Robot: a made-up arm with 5 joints.
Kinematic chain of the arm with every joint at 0, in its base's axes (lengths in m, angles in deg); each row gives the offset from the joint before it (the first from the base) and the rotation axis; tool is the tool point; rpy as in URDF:
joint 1: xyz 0 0 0.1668 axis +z
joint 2: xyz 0 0 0 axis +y
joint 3: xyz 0.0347 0 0.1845 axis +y
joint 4: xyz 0.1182 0 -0.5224 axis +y
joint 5: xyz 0.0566 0 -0.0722 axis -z
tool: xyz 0 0 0 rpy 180 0 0
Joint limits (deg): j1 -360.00..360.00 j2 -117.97..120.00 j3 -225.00..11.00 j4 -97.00..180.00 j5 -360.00..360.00
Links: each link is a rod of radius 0.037 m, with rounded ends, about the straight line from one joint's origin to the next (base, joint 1, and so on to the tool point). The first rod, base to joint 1, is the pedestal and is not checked.
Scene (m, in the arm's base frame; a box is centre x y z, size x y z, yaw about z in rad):
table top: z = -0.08
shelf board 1: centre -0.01 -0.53 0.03 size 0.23 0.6 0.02 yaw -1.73
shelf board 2: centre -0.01 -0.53 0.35 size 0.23 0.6 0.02 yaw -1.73
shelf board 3: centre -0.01 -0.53 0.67 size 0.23 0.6 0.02 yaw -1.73
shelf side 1: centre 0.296 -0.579 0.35 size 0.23 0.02 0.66 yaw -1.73
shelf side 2: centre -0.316 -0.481 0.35 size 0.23 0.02 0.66 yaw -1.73
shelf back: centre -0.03 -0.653 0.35 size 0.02 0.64 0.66 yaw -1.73
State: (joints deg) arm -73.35 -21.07 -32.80 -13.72 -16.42
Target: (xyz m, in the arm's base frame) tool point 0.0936 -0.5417 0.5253
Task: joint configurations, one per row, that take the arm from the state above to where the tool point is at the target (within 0.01 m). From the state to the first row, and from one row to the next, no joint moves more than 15 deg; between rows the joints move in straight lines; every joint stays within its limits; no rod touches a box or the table.
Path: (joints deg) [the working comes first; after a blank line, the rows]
Joints at the target: -80.20 -22.26 -66.60 -9.82 -16.42
Straight joint move there: touches shelf board 2.

1: -70.59 -28.27 -25.38 -26.16 -16.42
2: -67.82 -35.48 -17.96 -38.60 -16.42
3: -65.06 -42.68 -10.54 -51.04 -16.42
4: -62.29 -49.88 -3.13 -63.48 -16.42
5: -59.53 -57.08 4.29 -75.93 -16.42
6: -62.24 -65.45 -9.61 -65.96 -16.42
7: -64.94 -73.82 -23.51 -56.00 -16.42
8: -68.76 -60.93 -34.28 -44.46 -16.42
9: -72.57 -48.04 -45.05 -32.91 -16.42
10: -76.38 -35.15 -55.83 -21.36 -16.42
11: -80.20 -22.26 -66.60 -9.82 -16.42

